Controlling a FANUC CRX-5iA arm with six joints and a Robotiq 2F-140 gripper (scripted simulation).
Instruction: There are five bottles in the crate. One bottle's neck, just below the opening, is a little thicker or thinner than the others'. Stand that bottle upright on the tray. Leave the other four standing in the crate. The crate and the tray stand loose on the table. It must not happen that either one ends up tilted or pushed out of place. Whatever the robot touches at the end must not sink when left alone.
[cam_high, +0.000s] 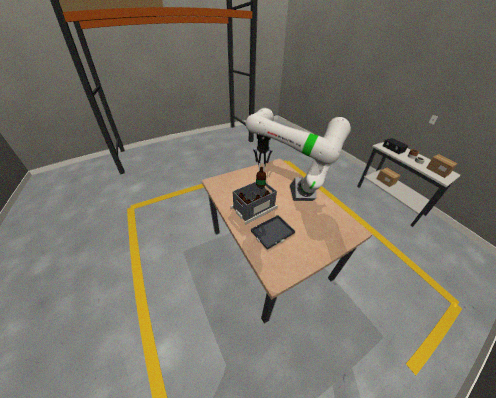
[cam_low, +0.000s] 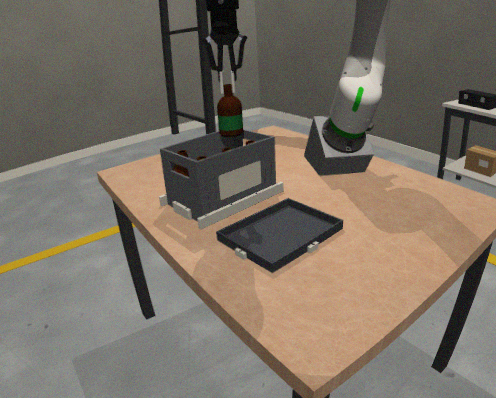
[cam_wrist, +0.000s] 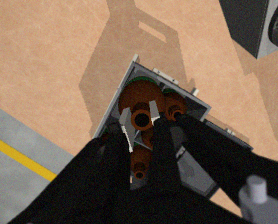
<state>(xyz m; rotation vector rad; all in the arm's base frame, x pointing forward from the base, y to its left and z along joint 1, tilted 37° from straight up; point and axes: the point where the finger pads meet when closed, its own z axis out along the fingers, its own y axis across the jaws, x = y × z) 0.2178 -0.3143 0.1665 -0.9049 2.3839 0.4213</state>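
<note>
Right now the bottle is 90 mm below my hand. The rest, counted from my hand: dark tray (320 mm to the left, 320 mm below, 110 mm ahead); dark grey crate (250 mm below, 90 mm ahead, 50 mm to the left).
</note>
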